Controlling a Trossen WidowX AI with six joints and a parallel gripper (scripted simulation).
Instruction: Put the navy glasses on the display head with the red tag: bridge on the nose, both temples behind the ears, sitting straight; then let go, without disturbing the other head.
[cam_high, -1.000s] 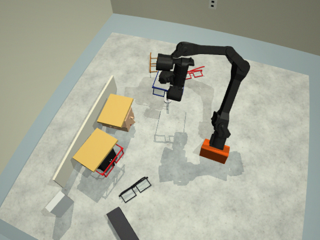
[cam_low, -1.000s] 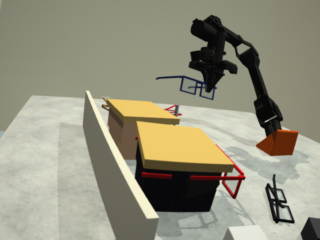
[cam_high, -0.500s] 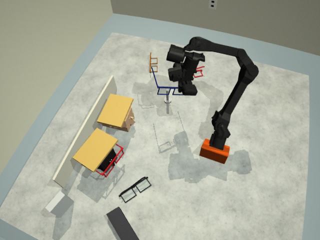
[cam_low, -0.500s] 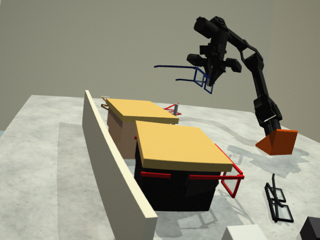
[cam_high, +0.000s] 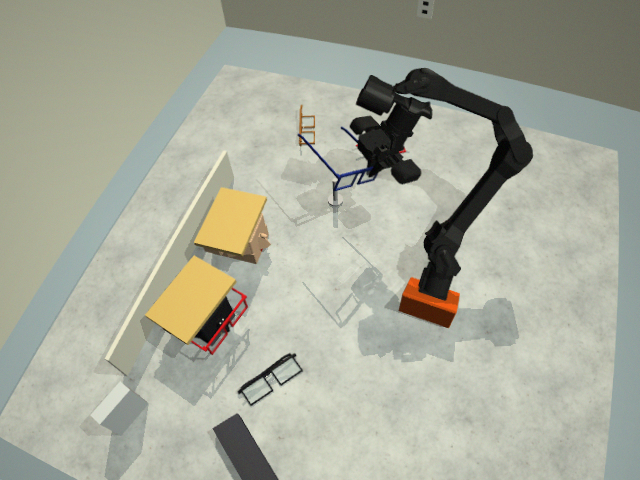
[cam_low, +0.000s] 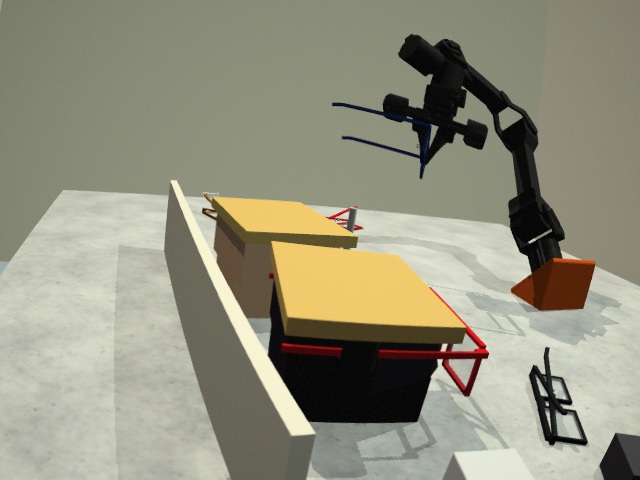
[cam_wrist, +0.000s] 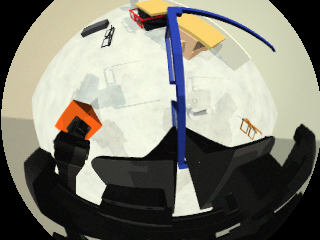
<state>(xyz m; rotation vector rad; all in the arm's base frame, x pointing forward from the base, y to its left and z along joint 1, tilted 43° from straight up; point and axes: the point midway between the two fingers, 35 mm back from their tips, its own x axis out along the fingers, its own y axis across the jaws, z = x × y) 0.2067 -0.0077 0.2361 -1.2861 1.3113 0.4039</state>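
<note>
Now: the tan head 25 cm ahead of my gripper tip, 18 cm to the left of it and 12 cm below it. The rest, counted from my gripper tip: black head 40 cm to the left, 24 cm ahead, 12 cm below; then cream board 38 cm ahead, 29 cm to the left, 12 cm below; then grey post 15 cm below, 10 cm ahead, 3 cm to the right.
</note>
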